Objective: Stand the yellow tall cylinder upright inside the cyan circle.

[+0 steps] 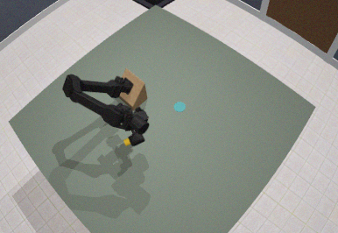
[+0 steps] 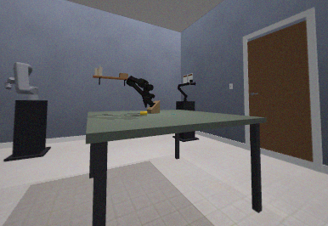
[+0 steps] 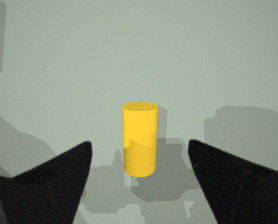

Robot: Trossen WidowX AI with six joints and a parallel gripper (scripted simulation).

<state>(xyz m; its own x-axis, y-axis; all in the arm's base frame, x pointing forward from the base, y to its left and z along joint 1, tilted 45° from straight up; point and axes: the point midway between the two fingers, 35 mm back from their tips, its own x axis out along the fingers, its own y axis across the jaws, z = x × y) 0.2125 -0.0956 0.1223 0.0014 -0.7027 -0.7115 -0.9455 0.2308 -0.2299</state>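
The yellow tall cylinder is 90 mm below my hand, 20 mm to the right of it and 10 mm behind it. From my hand the other things lie so: cyan circle 280 mm to the left, 100 mm below, 30 mm ahead.
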